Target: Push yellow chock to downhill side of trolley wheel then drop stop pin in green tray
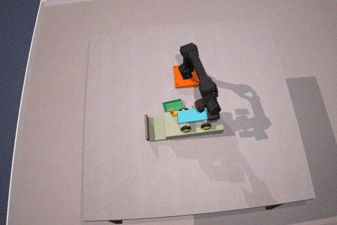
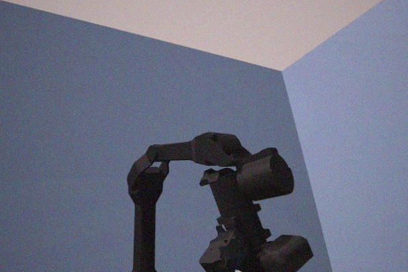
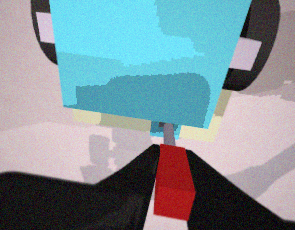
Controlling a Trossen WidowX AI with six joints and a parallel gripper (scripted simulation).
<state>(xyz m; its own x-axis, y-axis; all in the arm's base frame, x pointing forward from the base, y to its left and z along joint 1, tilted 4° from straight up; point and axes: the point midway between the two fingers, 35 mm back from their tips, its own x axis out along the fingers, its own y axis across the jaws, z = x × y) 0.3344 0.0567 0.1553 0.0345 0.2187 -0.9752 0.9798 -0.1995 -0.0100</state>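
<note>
Now: the green tray 20 cm to the right of my gripper tip, 17 cm below it and 15 cm behind it. The rest, counted from my gripper tip: red-headed stop pin (right at my gripper tip); blue trolley (11 cm to the right, 5 cm below); yellow chock (20 cm to the right, 8 cm below, 8 cm behind).
</note>
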